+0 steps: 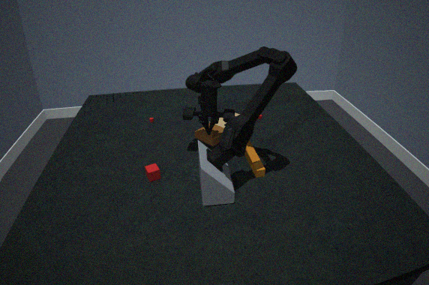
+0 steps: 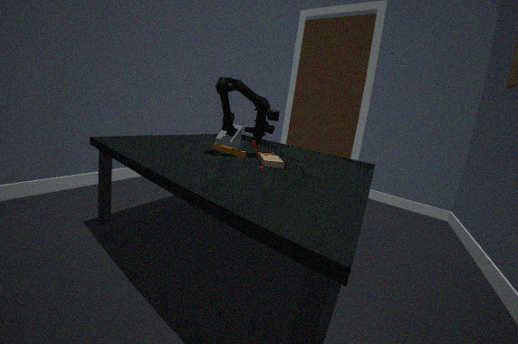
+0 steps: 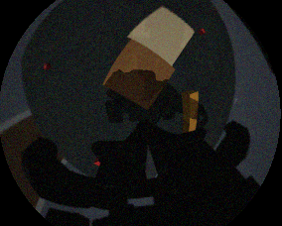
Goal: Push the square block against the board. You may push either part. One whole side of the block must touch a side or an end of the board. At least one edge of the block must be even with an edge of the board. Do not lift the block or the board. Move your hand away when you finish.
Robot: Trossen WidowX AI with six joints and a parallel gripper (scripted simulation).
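Now: gripper tip 8 cm short of the brown block, 5 cm above it and 1 cm to the left of it. Round my gripper tip: red cube: 20 cm to the left, 17 cm behind, 4 cm below; then orange board: 15 cm to the right, 8 cm behind, 4 cm below; then tan flat block: 17 cm ahead, 9 cm to the right, 5 cm below.
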